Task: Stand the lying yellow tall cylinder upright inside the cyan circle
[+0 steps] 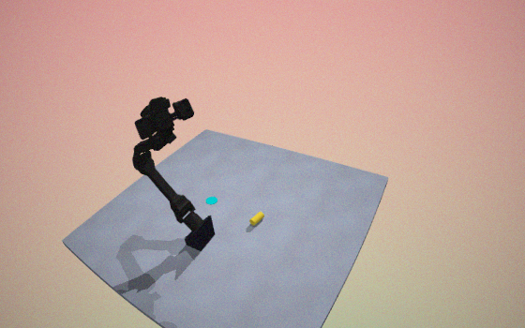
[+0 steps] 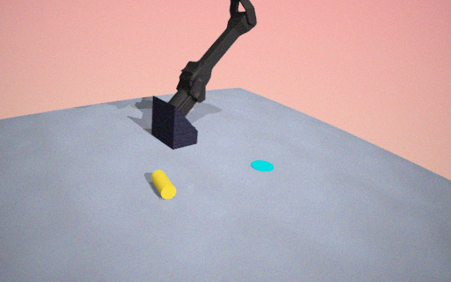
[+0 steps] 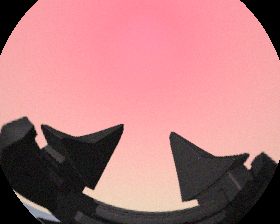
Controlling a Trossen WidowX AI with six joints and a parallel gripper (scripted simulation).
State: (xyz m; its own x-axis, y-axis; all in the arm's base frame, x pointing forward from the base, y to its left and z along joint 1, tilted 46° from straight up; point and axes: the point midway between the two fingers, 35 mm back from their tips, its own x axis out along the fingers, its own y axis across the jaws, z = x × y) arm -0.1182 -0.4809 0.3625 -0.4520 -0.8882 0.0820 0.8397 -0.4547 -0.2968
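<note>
Right now my gripper tip is 690 mm above the yellow tall cylinder, 350 mm short of it and 80 mm to the left of it. Also, from my gripper tip: cyan circle: 710 mm below, 380 mm ahead, 200 mm to the left.
</note>
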